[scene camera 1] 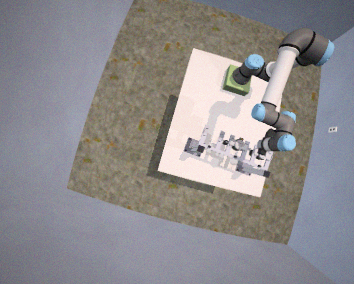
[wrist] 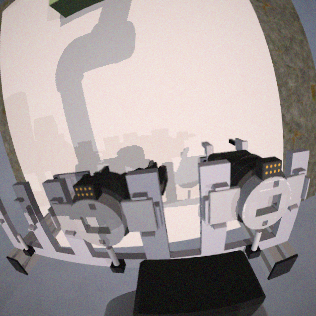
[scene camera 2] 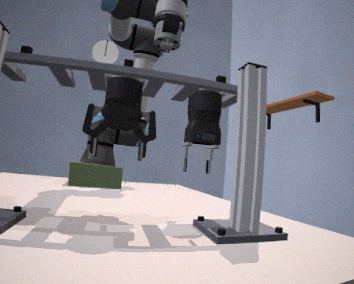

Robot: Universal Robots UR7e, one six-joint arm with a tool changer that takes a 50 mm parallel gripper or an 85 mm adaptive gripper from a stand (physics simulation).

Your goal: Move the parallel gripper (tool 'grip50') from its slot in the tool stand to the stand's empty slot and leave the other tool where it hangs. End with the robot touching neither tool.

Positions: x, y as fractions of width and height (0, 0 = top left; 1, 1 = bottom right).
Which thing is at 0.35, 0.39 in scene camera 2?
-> An adaptive gripper.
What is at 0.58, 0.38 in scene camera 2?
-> A parallel gripper.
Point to an adaptive gripper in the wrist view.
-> At 0.32, 0.67
